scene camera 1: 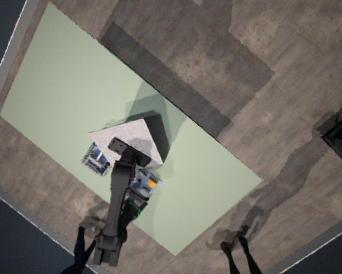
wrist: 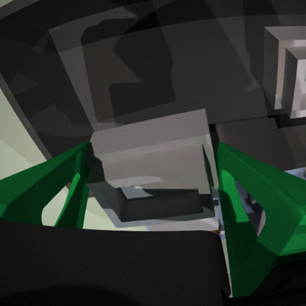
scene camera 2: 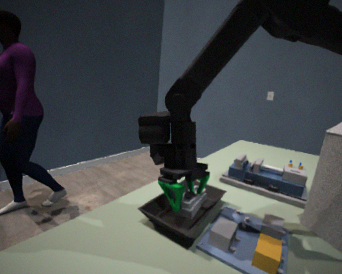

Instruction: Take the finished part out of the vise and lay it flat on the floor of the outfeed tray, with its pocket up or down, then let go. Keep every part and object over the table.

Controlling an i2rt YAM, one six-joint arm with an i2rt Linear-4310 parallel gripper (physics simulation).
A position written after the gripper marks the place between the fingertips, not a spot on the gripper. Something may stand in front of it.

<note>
In view: the gripper (scene camera 2: 185, 206) and a vise (scene camera 2: 287, 187).
The gripper is seen too in the wrist view (wrist: 153, 152).
</note>
